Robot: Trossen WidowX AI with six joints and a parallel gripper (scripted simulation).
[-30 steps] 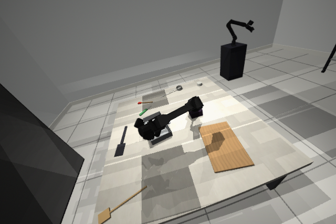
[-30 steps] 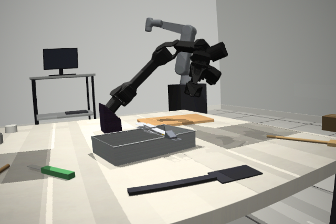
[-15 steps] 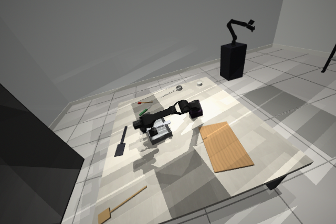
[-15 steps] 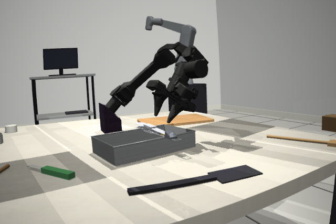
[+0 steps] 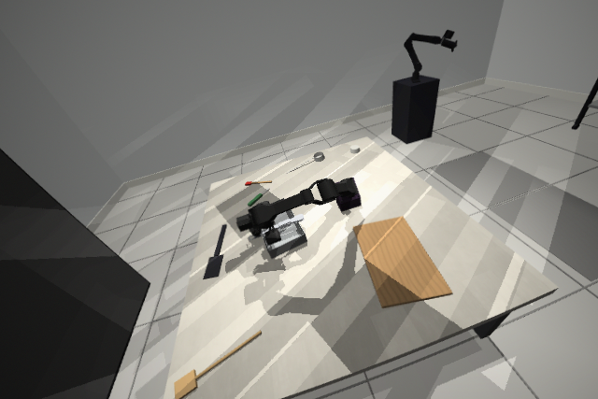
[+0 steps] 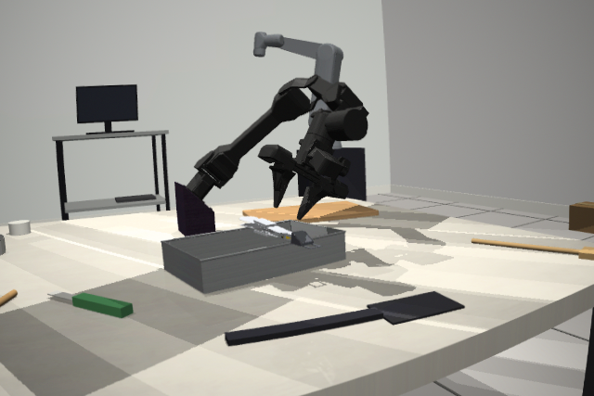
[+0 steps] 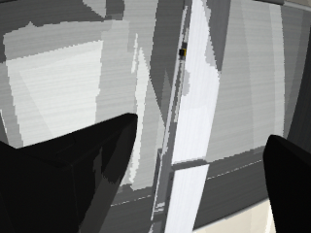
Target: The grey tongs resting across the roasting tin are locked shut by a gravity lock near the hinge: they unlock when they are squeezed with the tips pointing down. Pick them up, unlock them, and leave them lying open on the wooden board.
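My gripper tip is now 7 cm above the grey roasting tin, 6 cm to the left of it and 2 cm past it. Also, from my gripper tip: black spatula 31 cm ahead, 9 cm below, 3 cm to the right; wooden board 47 cm behind, 26 cm to the left, 9 cm below; red-handled tool 55 cm to the right, 10 cm ahead, 9 cm below.
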